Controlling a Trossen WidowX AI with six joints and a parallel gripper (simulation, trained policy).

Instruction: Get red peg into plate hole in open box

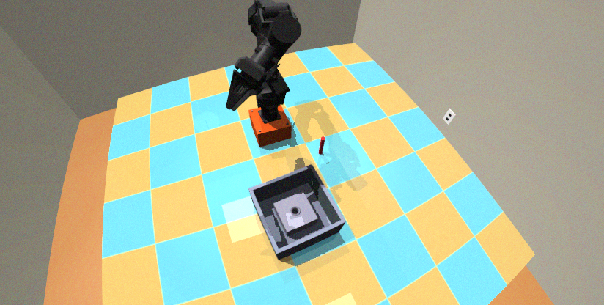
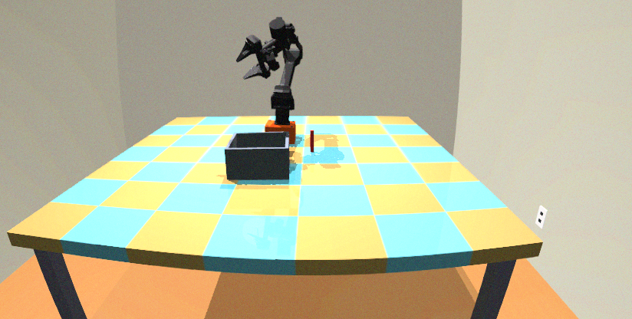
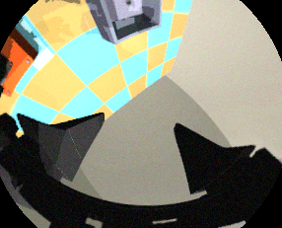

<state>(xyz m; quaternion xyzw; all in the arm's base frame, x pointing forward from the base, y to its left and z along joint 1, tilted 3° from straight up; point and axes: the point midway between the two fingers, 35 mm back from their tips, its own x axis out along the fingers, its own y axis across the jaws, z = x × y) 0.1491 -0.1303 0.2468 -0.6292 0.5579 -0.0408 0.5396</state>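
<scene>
My gripper tip is 10 mm short of the red peg, 260 mm to the right of it and 260 mm above it. Also, from my gripper tip: dark grey box: 180 mm ahead, 80 mm to the left, 280 mm below; then pale grey plate: 180 mm ahead, 80 mm to the left, 260 mm below.
</scene>
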